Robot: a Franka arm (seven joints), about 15 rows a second.
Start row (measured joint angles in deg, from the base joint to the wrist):
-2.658 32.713 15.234 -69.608 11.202 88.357 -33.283
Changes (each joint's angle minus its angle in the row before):
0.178 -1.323 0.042 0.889 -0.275 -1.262 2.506
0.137 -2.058 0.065 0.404 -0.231 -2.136 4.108
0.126 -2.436 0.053 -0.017 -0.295 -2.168 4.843
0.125 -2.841 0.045 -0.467 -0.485 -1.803 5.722
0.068 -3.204 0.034 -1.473 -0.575 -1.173 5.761
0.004 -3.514 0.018 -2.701 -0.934 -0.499 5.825
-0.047 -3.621 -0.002 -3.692 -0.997 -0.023 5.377
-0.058 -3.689 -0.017 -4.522 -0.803 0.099 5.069
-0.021 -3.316 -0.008 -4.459 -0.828 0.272 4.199
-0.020 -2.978 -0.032 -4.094 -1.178 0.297 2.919
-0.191 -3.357 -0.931 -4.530 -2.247 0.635 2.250
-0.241 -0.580 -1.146 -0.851 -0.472 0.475 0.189
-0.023 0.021 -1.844 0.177 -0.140 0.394 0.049
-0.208 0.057 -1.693 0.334 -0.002 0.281 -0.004
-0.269 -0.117 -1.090 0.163 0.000 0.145 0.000
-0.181 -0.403 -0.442 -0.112 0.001 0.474 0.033
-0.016 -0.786 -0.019 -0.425 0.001 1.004 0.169
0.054 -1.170 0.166 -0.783 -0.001 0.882 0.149
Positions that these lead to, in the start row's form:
-2.480 31.390 15.276 -68.719 10.927 87.095 -30.777
-2.343 29.332 15.341 -68.315 10.696 84.959 -26.669
-2.217 26.896 15.394 -68.332 10.401 82.791 -21.826
-2.092 24.055 15.439 -68.799 9.916 80.988 -16.104
-2.024 20.851 15.473 -70.272 9.341 79.815 -10.343
-2.020 17.337 15.491 -72.973 8.407 79.316 -4.518
-2.067 13.716 15.489 -76.665 7.410 79.293 0.859
-2.125 10.027 15.472 -81.187 6.607 79.392 5.928
-2.146 6.711 15.464 -85.646 5.779 79.664 10.127
-2.166 3.733 15.432 -89.740 4.601 79.961 13.046
-2.357 0.376 14.501 -94.270 2.354 80.596 15.296
-2.598 -0.204 13.355 -95.121 1.882 81.071 15.485
-2.621 -0.183 11.511 -94.944 1.742 81.465 15.534
-2.829 -0.126 9.818 -94.610 1.740 81.746 15.530
-3.098 -0.243 8.728 -94.447 1.740 81.891 15.530
-3.279 -0.646 8.286 -94.559 1.741 82.365 15.563
-3.295 -1.432 8.267 -94.984 1.742 83.369 15.732
-3.241 -2.602 8.433 -95.767 1.741 84.251 15.881

